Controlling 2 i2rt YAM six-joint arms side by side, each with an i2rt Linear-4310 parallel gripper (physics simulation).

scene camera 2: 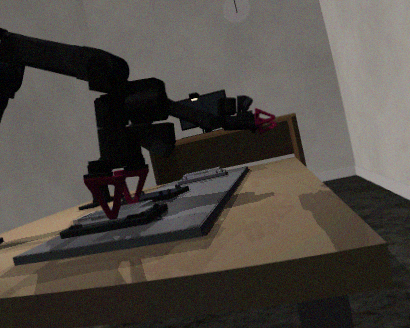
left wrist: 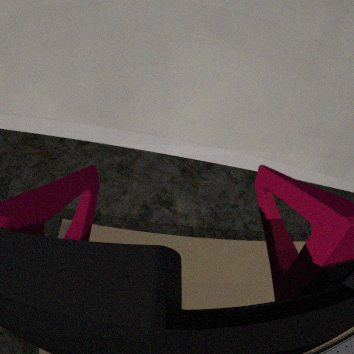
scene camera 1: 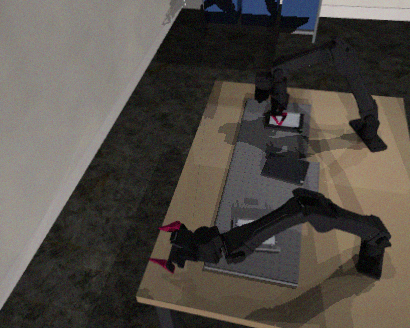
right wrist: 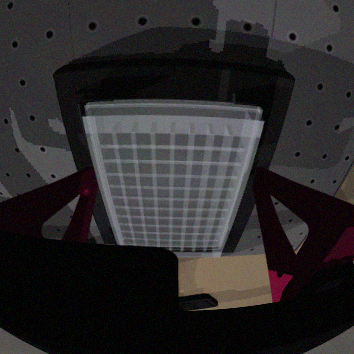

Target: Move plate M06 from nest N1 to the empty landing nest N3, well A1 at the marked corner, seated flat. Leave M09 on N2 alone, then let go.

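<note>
A clear gridded plate lies in a black nest at the top of scene camera 1. My right gripper is open and low over this plate, pointing down, one finger at each long side; contact cannot be told. A dark, empty nest lies in the middle. Another pale plate sits farther down the board, partly hidden by the left arm. Plate and nest labels are unreadable. My left gripper is open and empty, raised near the table's edge.
A grey perforated board carries the nests on the wooden table. The left arm reaches across the board's lower part in scene camera 1. A wall stands beyond the table.
</note>
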